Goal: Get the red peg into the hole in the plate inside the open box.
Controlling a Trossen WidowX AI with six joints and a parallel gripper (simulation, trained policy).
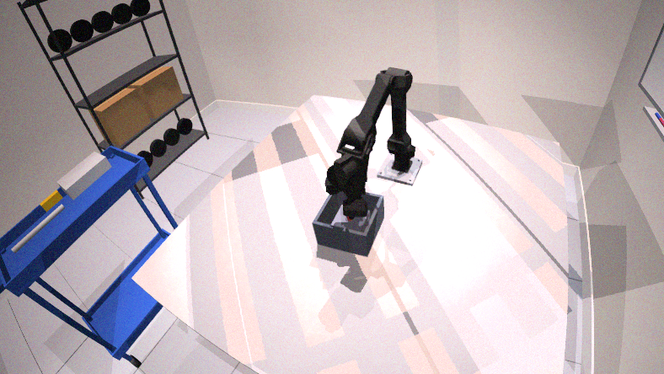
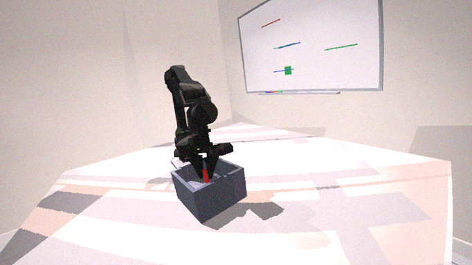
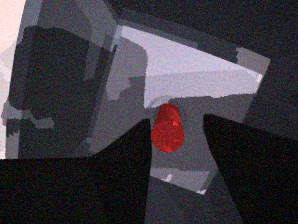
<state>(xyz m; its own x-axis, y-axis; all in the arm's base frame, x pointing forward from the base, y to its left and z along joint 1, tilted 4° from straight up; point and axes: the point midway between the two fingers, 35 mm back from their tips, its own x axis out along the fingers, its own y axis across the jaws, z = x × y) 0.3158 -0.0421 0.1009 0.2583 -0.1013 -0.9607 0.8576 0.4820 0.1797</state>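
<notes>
Now: gripper tip 1 cm short of the red peg and 1 cm above it. The rest, counted from my gripper tip: grey box: 1 cm ahead, 4 cm below.
</notes>
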